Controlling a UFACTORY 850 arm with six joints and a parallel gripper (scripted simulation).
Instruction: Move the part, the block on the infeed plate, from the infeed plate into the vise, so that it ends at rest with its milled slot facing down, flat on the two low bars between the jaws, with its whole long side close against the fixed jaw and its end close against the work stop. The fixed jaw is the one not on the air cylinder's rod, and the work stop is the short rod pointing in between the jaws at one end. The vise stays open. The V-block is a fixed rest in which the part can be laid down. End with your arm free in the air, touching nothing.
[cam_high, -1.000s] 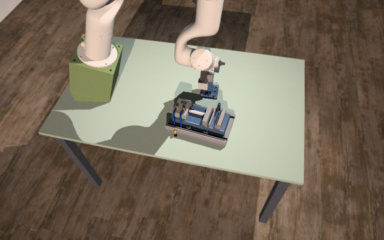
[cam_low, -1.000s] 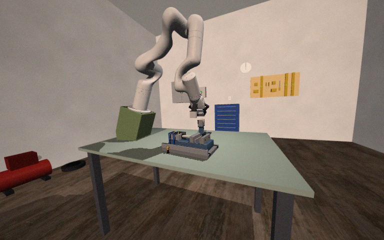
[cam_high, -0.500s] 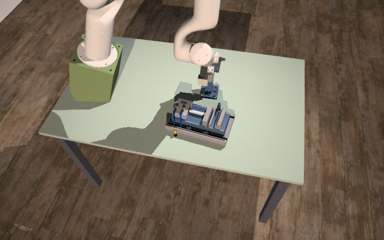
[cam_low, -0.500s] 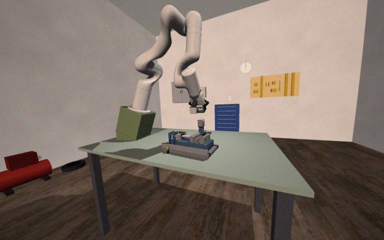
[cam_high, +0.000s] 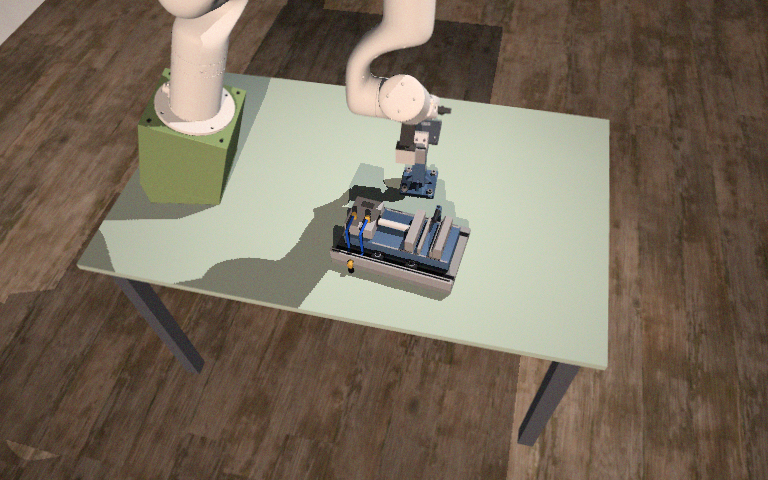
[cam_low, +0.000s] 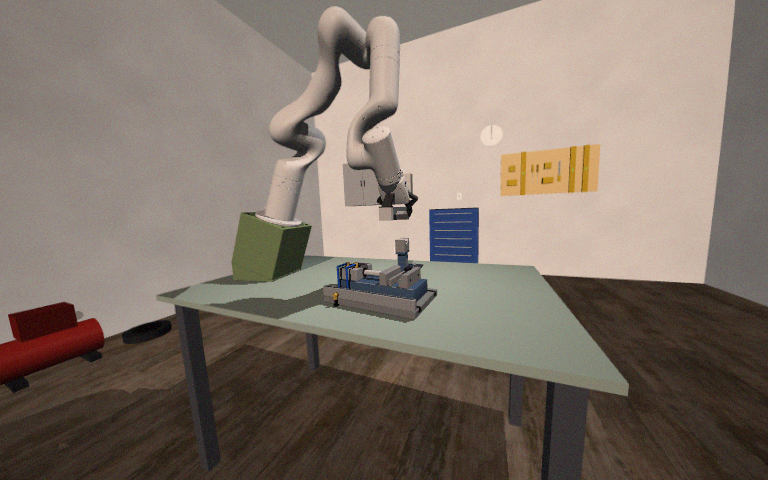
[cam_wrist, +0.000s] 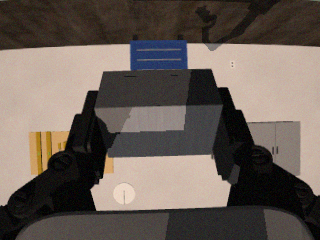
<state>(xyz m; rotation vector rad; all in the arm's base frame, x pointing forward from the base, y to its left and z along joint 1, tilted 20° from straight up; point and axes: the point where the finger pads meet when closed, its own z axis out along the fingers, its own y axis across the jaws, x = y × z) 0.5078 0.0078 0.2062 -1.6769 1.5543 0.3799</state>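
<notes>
The fixed jaw lies 8 cm ahead of my hand, 22 cm to the right of it and 19 cm below it. Round my hand: part: 1 cm to the left, 1 cm below; then blue post: 21 cm below; then work stop: 6 cm ahead, 17 cm to the right, 18 cm below.
</notes>
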